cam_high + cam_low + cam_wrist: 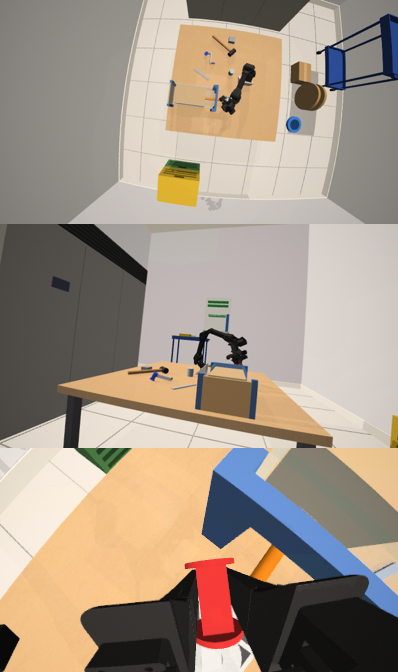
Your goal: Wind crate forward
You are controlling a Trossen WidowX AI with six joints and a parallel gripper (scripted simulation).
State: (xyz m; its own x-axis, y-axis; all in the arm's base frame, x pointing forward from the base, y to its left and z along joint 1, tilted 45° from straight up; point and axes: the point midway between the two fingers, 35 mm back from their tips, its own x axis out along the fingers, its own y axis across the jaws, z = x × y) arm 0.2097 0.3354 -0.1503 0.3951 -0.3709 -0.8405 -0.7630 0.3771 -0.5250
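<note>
Now: gripper tip 40 mm to the left of the red-knobbed crank handle, 40 mm past it and 30 mm above it. The rest, counted from my gripper tip: blue steel frame 80 mm ahead, 70 mm to the right, 30 mm below; red grip 10 mm to the right, 10 mm behind; hand winch 100 mm to the right, 100 mm below, 90 mm behind.
</note>
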